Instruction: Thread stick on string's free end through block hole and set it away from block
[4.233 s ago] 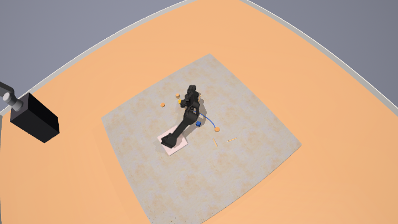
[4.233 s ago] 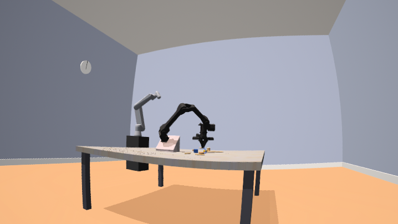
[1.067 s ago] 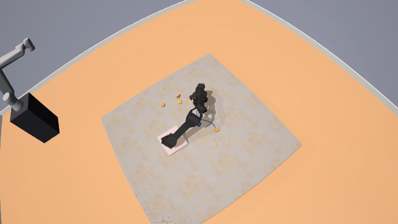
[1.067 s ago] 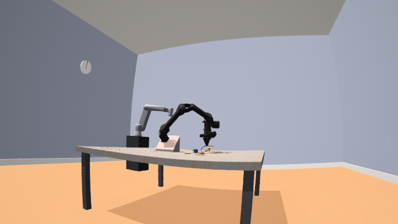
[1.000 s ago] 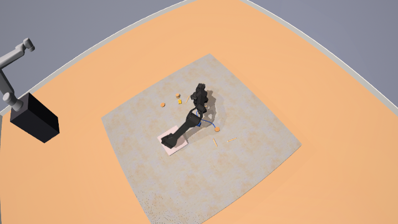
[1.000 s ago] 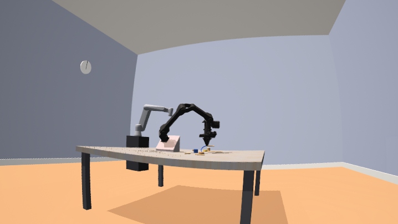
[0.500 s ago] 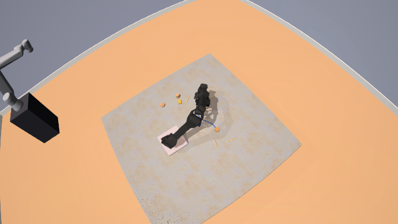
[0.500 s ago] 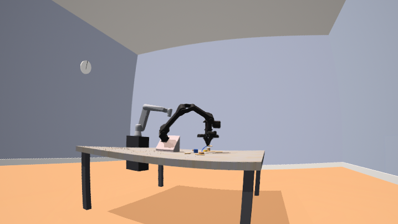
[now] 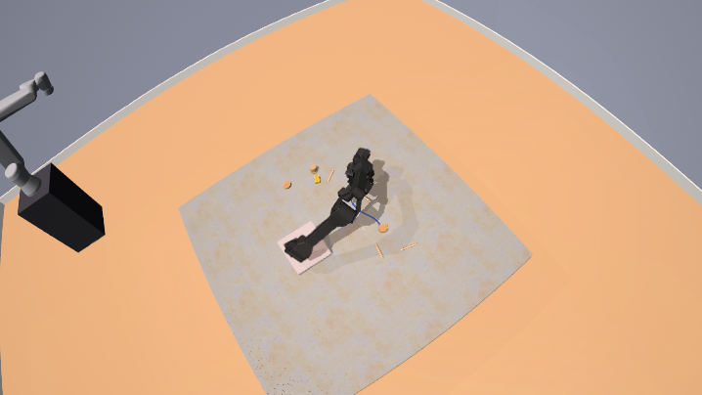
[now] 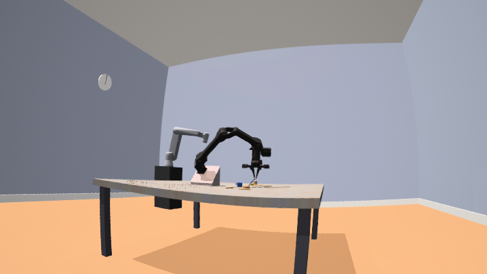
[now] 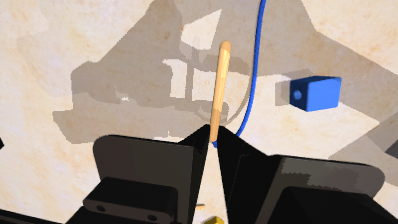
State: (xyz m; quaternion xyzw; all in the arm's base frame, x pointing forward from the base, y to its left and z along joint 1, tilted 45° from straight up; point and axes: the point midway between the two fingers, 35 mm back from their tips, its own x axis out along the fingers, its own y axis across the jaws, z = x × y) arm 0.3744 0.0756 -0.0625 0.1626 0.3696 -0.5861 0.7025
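Right now the thin wooden stick is 1 cm to the right of my gripper tip. Round my gripper tip: blue block: 9 cm behind, 7 cm to the right, 4 cm below; round wooden button: 1 cm ahead, 19 cm to the right, 5 cm below; yellow block: 11 cm behind, 21 cm to the left, 5 cm below.
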